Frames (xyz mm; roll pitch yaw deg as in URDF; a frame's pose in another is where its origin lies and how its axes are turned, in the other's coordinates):
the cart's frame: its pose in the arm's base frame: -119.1 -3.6 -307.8 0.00 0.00 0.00
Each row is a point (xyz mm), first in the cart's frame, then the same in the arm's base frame.
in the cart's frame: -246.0 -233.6 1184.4
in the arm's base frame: -365.1 -237.2 876.6
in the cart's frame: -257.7 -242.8 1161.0
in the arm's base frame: -376.8 -246.4 853.2
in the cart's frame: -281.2 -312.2 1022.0
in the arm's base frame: -400.3 -315.8 714.2
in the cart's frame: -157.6 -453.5 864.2
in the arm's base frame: -276.7 -457.1 556.4
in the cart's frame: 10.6 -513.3 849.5
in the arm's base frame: -108.5 -516.9 541.7
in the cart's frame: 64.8 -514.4 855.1
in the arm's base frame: -54.3 -518.0 547.3
